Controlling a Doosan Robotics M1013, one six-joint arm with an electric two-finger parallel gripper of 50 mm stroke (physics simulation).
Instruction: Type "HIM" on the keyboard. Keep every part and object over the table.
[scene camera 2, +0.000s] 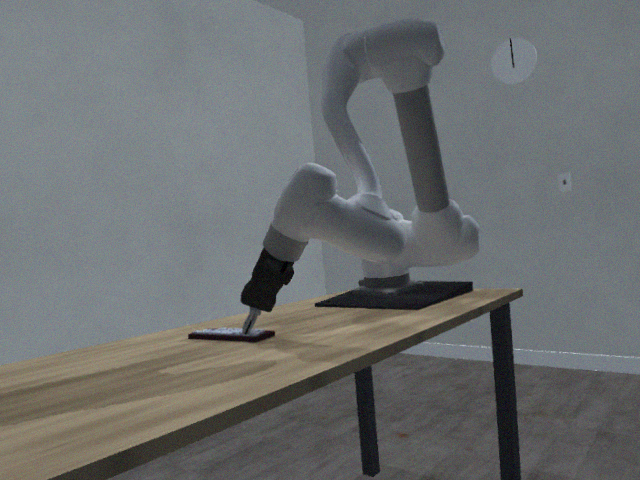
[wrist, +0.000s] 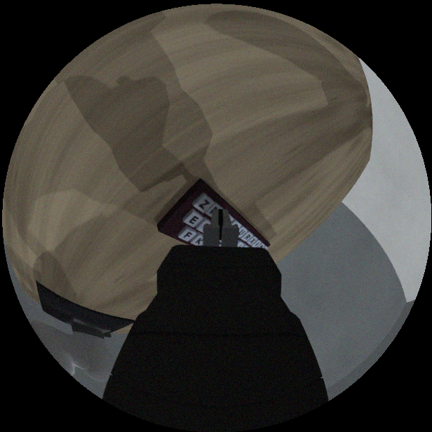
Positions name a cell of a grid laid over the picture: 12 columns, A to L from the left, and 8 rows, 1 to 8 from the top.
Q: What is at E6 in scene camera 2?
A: A keyboard.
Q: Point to my gripper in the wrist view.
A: G5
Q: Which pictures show my gripper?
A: Scene camera 2 and the wrist view: all of them.
